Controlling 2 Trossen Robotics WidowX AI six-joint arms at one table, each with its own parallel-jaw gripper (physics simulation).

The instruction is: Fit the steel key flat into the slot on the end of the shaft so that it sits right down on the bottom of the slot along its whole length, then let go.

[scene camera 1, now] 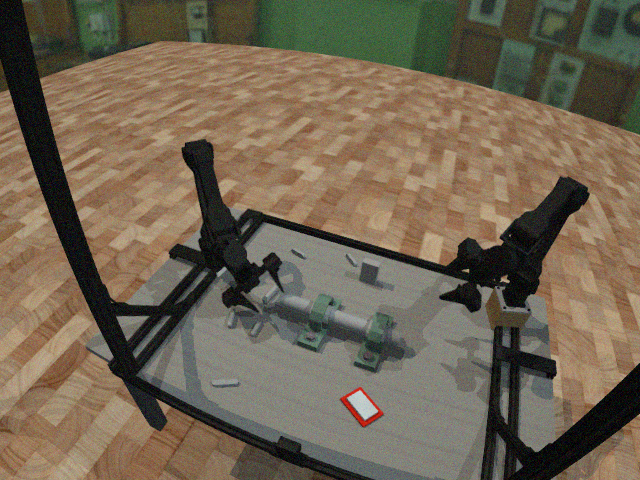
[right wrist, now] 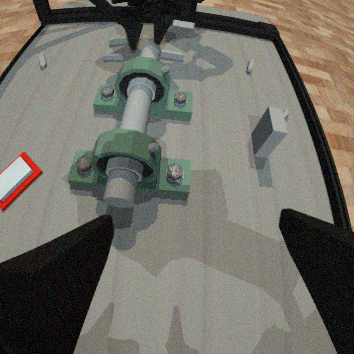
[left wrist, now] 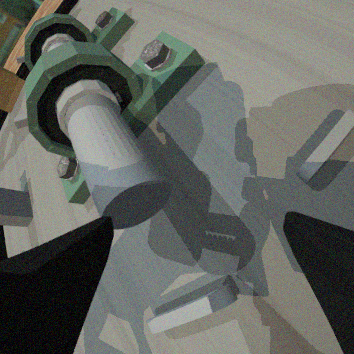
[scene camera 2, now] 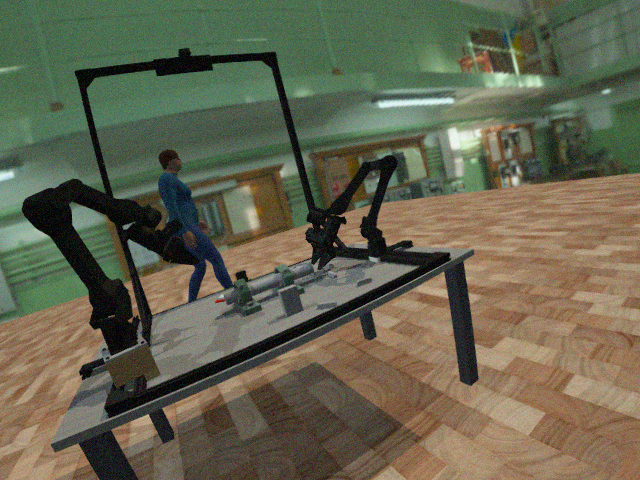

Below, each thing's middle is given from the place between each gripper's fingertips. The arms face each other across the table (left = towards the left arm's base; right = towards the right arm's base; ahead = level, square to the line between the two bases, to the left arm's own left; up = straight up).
My left gripper is now 190 mm to the left of the grey shaft [scene camera 1: 339, 318], 20 mm past it and 10 mm below it. From my left hand the other things lie so: red-framed white card [scene camera 1: 361, 406]: 280 mm to the right, 240 mm behind, 30 mm below; then grey block [right wrist: 271, 128]: 250 mm to the right, 200 mm ahead.
The grey block is 190 mm ahead of my right hand, 170 mm to the left of it and 160 mm below it. The rest, counted from my right hand: grey shaft 230 mm to the left, 150 mm below, 30 mm behind; then red-framed white card 250 mm behind, 200 mm below, 140 mm to the left.
